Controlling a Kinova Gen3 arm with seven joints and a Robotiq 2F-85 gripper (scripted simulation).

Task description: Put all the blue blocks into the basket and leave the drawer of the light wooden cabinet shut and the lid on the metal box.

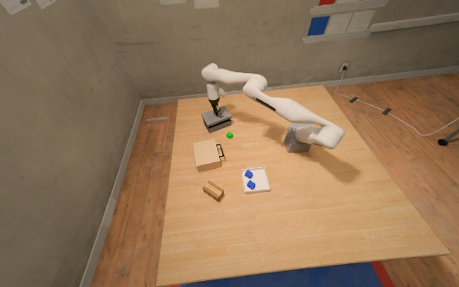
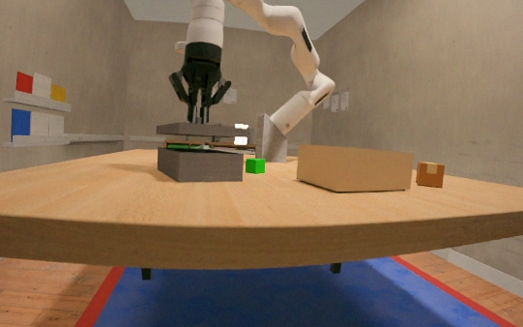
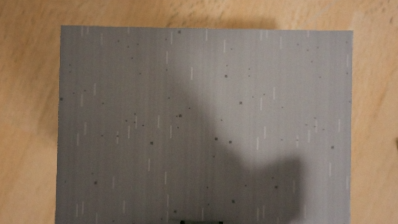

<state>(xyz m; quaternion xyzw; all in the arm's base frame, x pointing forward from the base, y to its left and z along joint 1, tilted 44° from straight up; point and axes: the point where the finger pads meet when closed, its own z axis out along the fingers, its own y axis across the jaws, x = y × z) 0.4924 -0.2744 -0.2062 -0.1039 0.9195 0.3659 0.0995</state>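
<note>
Now: the grey lid 3 cm below my hand. From my hand the other things lie so: metal box (9 cm below); then green block (7 cm behind, 15 cm to the left, 10 cm below); then drawer (9 cm ahead, 30 cm to the left, 9 cm below).
</note>
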